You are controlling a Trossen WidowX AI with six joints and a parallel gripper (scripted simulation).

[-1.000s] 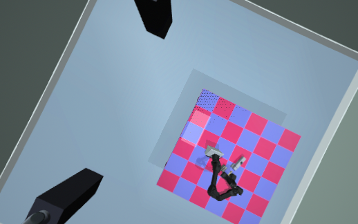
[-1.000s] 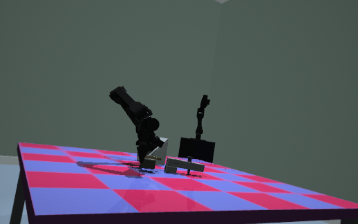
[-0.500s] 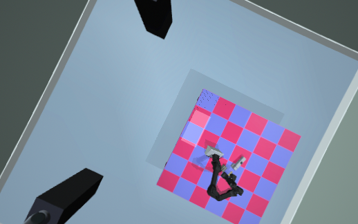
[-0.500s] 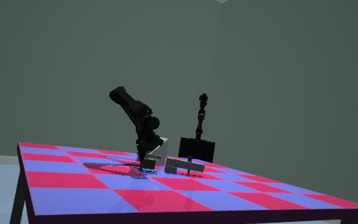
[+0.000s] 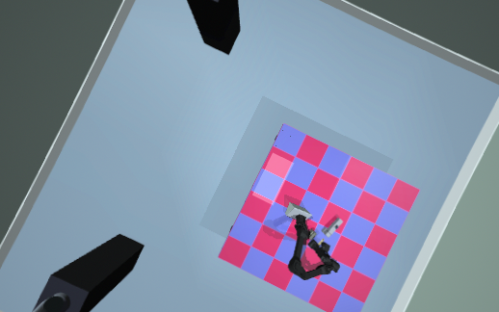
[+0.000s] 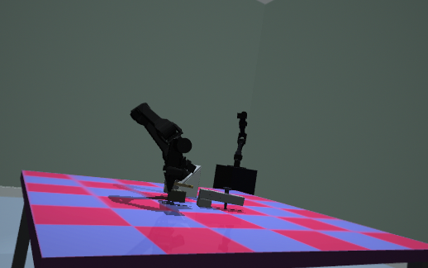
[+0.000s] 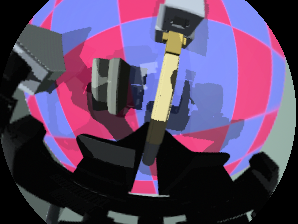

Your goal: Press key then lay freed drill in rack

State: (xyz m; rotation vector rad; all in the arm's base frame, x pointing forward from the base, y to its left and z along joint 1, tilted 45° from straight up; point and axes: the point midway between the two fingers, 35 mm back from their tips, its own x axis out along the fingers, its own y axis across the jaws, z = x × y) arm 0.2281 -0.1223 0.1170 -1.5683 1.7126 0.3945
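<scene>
Right now the drill is 1 cm ahead of my gripper tip, 4 cm to the left of it and 3 cm above it. The rest, counted from my gripper tip: grey rack 5 cm behind, 6 cm to the left, 2 cm below; dark key pin 8 cm ahead, 22 cm to the left, 1 cm above; grey housing block 7 cm ahead, 19 cm to the left.
</scene>
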